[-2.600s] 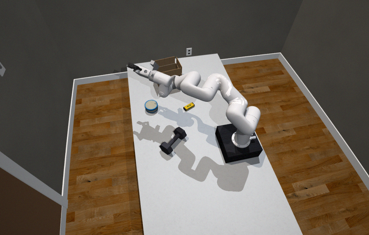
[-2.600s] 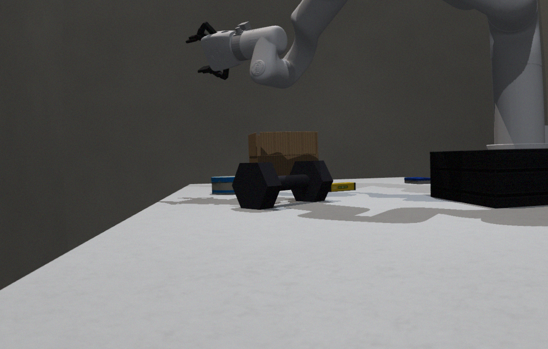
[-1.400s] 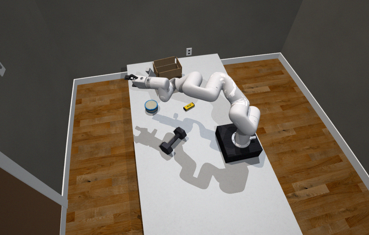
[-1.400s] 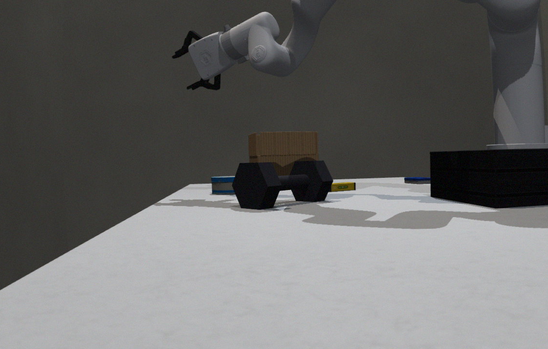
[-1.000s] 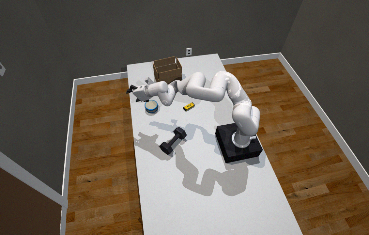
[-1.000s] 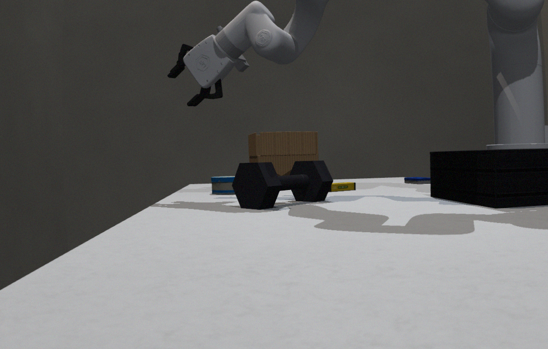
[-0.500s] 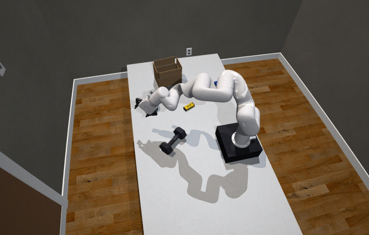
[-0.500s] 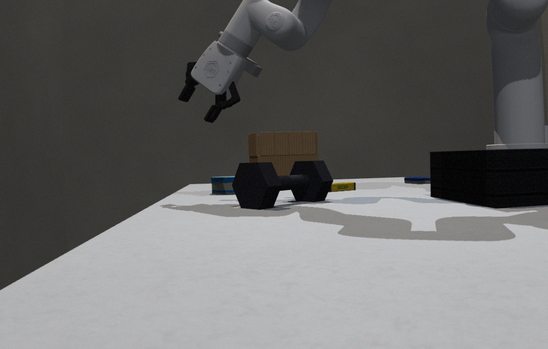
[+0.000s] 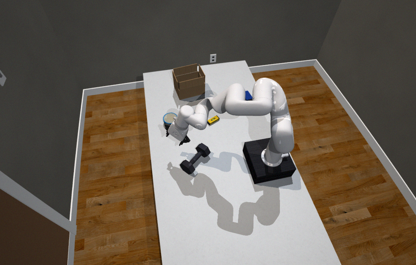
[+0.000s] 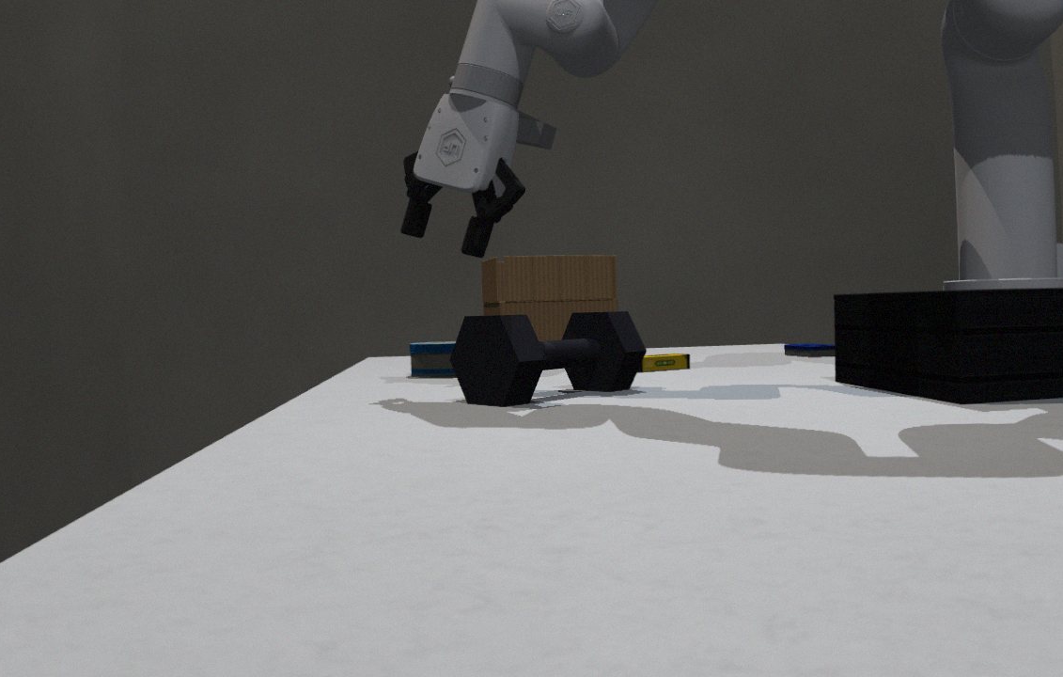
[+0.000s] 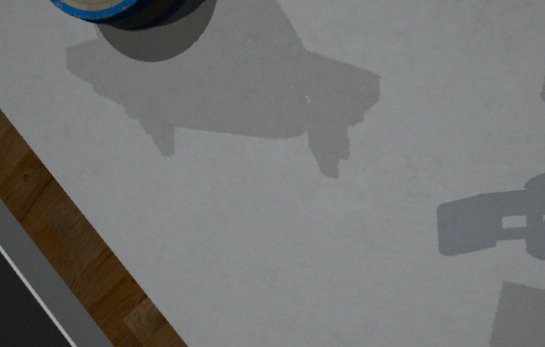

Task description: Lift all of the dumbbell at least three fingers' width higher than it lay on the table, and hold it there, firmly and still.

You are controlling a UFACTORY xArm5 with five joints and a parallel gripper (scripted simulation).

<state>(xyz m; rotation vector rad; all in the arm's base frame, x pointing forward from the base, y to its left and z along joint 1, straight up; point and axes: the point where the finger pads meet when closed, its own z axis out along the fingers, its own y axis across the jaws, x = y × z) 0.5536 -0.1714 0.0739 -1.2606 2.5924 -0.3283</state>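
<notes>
The black dumbbell is 11 cm behind my hand, 8 cm to the left of it and 13 cm below it. Also, from my hand: flat blue thing: 58 cm behind, 43 cm to the right, 16 cm below.
</notes>
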